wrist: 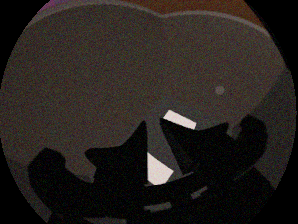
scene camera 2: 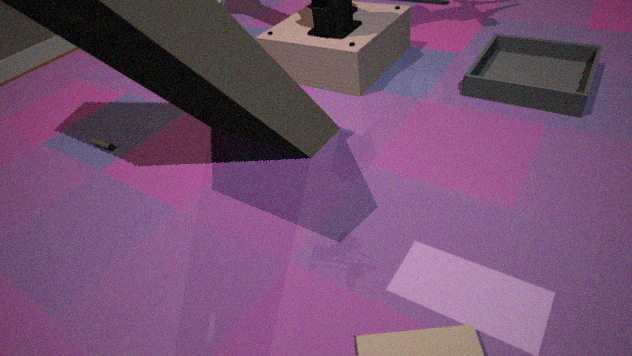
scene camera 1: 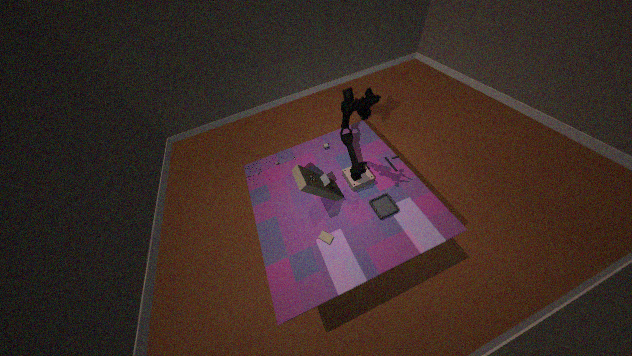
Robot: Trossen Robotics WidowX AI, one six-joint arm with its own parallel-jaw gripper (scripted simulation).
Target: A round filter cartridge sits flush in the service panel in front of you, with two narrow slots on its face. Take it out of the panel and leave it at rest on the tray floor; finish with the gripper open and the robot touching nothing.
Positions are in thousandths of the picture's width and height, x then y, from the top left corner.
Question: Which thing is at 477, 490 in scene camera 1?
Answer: An olive wedge-shaped service panel.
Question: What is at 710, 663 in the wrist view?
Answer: My gripper.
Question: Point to an olive wedge-shaped service panel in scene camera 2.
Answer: At 330, 184
